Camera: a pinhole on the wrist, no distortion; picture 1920 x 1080 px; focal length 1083.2 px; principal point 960.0 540.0 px. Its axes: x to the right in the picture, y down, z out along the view. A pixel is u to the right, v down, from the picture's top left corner.
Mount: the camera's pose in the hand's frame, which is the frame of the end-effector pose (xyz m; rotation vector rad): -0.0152 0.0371 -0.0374 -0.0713 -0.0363 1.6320
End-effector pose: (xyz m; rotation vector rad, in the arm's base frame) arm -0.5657 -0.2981 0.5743 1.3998 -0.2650 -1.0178
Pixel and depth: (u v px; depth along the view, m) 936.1 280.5 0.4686
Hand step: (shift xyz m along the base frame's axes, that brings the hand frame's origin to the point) -0.2492 -0.3520 0.1085
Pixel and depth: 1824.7 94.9 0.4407
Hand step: -0.0424 -0.4203 0.4072
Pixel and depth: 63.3 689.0 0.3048
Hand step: -0.3146 -0.1076 -0.1039
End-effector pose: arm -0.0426 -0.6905 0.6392 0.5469 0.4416 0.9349
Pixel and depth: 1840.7 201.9 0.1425
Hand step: -0.0327 0.0600 0.1776
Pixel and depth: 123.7 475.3 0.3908
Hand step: 0.3677 -0.2109 0.1253
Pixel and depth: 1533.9 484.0 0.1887
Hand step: -0.0158 0.0100 0.2060
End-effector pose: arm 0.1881 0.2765 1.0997 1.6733 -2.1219 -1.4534
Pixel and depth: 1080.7 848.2 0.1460
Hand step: -0.0708 0.1155 0.0110
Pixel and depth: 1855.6 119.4 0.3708
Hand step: -0.4818 0.1243 0.0266
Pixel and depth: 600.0 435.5 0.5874
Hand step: -0.2184 0.3380 -0.4108
